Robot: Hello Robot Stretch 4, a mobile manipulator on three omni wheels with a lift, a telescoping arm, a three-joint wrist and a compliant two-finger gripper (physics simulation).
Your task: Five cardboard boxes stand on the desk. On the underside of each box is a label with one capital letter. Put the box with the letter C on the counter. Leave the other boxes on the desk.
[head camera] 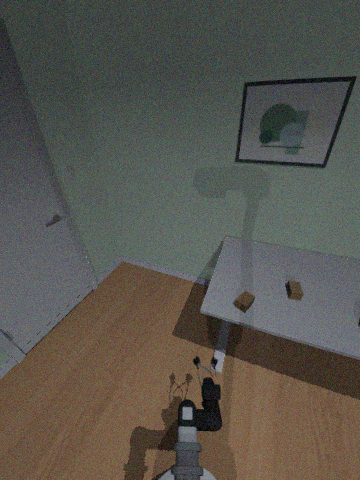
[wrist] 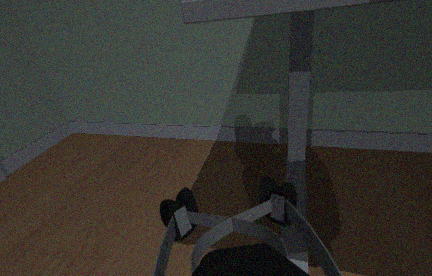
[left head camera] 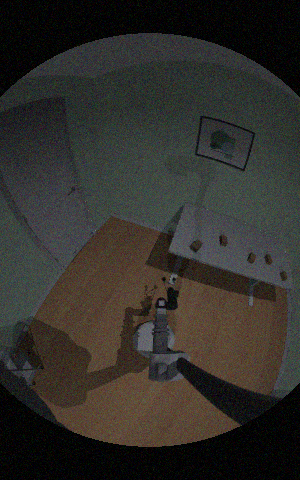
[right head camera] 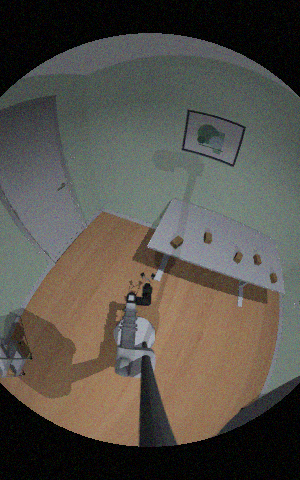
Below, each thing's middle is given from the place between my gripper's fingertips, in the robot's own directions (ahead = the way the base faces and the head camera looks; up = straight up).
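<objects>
With the framed picture point(head camera: 295, 122) as my reference, I find my hand far below it, a long way to the left of it and far short of it.
</objects>
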